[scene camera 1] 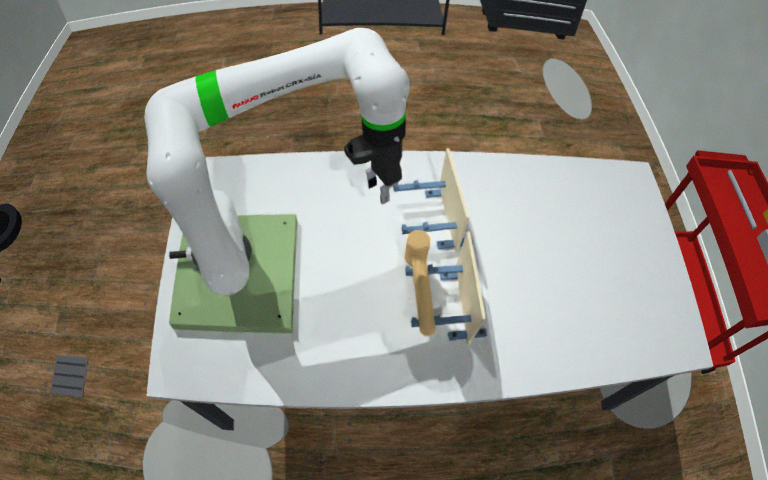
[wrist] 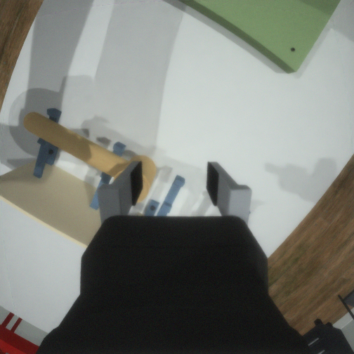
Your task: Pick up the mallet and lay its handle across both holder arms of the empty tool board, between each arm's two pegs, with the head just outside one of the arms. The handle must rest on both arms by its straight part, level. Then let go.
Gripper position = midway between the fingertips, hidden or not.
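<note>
Scene camera 1 shows my gripper (scene camera 1: 378, 193), a tan mallet (scene camera 1: 418, 242), a tool board (scene camera 1: 465, 271) and a further tool board (scene camera 1: 449, 187). In the wrist view: my gripper (wrist: 174, 174) and the tan mallet (wrist: 69, 141).
</note>
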